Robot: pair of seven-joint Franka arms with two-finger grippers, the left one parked.
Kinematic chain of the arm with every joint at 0, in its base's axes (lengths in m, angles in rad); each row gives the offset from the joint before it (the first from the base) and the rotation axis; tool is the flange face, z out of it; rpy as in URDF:
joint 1: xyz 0 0 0.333 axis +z
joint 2: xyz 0 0 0 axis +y
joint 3: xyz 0 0 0.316 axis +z
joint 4: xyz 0.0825 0 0 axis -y
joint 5: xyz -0.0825 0 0.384 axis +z
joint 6: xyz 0 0 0 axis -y
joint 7: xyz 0.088 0 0 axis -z
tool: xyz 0 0 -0.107 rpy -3.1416 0 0
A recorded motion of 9 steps. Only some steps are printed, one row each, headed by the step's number.
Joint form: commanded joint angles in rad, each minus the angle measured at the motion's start. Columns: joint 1, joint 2, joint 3, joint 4, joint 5, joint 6, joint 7.
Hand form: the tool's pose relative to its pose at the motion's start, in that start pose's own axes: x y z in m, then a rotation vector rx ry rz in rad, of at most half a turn. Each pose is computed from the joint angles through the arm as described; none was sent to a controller.
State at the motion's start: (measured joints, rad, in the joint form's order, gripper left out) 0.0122 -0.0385 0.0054 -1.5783 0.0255 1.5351 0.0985
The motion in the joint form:
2: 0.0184 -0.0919 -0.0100 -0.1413 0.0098 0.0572 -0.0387
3: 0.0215 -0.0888 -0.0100 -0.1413 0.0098 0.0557 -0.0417
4: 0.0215 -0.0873 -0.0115 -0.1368 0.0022 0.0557 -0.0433
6: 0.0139 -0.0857 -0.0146 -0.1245 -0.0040 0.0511 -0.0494
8: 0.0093 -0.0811 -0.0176 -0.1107 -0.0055 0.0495 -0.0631
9: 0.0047 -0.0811 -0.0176 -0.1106 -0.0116 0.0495 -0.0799
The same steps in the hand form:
2: -0.0249 -0.0023 0.0134 0.0112 0.0067 -0.0457
3: -0.0243 -0.0039 0.0151 0.0108 0.0020 -0.0517
4: -0.0235 -0.0024 0.0137 0.0036 0.0057 -0.0521
6: -0.0226 0.0037 0.0090 -0.0017 0.0125 -0.0478
8: -0.0207 0.0076 0.0049 -0.0025 0.0203 -0.0541
9: -0.0204 0.0106 0.0048 -0.0088 0.0208 -0.0664

